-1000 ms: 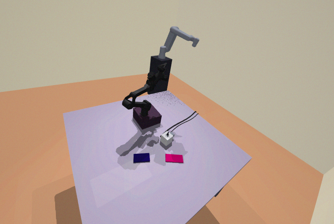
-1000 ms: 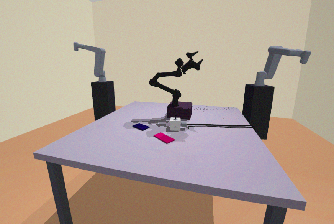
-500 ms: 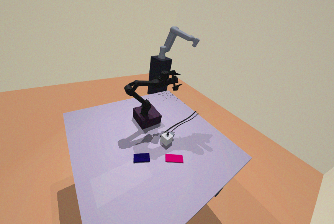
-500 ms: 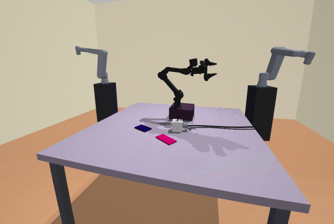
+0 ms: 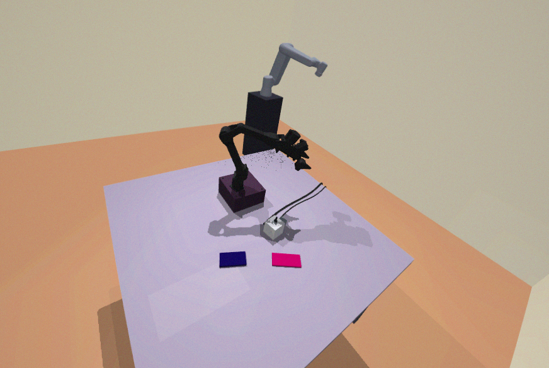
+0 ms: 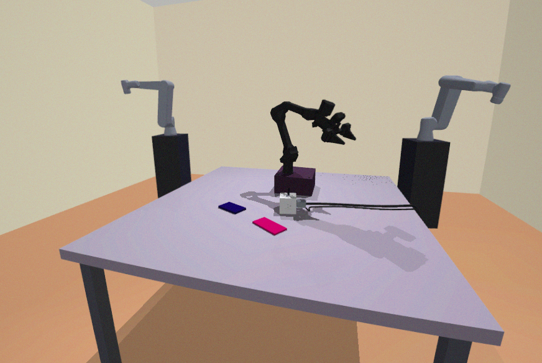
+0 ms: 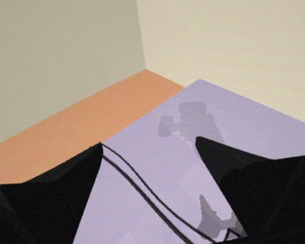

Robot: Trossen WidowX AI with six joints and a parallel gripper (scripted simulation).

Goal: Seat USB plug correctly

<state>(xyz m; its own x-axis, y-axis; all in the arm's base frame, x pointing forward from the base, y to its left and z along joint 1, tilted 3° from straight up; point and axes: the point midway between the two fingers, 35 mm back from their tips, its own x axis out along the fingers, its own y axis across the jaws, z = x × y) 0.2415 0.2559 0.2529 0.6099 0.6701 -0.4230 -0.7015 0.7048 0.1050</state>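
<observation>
Right now the dark USB plug is 28 cm to the right of my gripper tip, 23 cm below it and 5 cm ahead of it. From my gripper tip the other things lie so: dark blue card (55 cm to the right, 32 cm below, 4 cm ahead); grey socket (28 cm to the right, 26 cm below, 4 cm ahead); magenta card (36 cm to the right, 32 cm below, 21 cm ahead).
</observation>
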